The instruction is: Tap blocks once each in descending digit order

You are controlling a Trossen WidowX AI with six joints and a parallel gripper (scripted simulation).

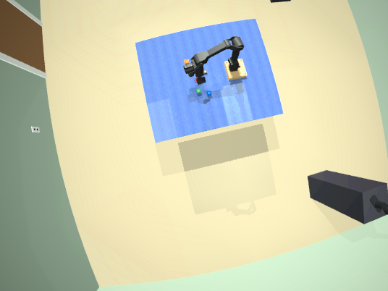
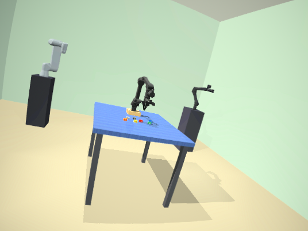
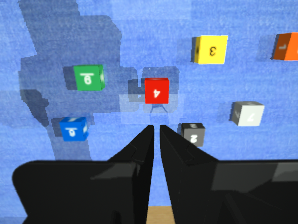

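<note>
Now: the red block 10 mm to the right of my gripper tip and 110 mm below it. Also, from my gripper tip: green block (20 mm ahead, 90 mm to the left, 110 mm below); dark grey block (70 mm behind, 60 mm to the right, 110 mm below); yellow block (50 mm ahead, 70 mm to the right, 110 mm below).
</note>
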